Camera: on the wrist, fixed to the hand. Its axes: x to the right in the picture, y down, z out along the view.
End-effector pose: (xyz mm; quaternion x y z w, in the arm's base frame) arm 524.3 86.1 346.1 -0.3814 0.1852 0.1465 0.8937
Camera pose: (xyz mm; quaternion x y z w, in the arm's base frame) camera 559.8 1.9 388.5 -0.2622 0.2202 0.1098 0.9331
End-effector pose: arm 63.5 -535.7 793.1 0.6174 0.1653 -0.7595 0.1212
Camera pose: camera 49.6 -435.9 795.4 0.6430 0.0668 -0.7623 0.0319
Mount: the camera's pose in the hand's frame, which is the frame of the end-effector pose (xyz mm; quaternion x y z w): 2.6 -97.0 -27.1 0.1335 0.0205 -0.0031 0.9908
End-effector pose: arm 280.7 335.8 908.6 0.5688 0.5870 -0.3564 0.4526
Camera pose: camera 181.4 352.4 905.9 0.6295 0.5451 -0.4212 0.3594
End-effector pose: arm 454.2 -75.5 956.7 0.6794 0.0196 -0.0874 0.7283
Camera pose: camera 444.3 -54.8 858.6 0.7721 0.0248 -0.0775 0.6302
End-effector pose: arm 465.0 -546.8 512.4 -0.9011 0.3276 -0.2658 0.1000
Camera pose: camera 504.0 -474.4 570.6 -0.8751 0.2884 -0.3259 0.2118
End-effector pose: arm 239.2 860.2 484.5 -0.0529 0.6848 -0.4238 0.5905
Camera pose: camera 173.8 811.1 543.3 0.0330 0.6339 -0.5142 0.5768
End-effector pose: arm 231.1 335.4 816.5 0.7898 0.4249 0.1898 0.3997
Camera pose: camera 164.9 381.3 756.0 0.8307 0.4570 0.1463 0.2825
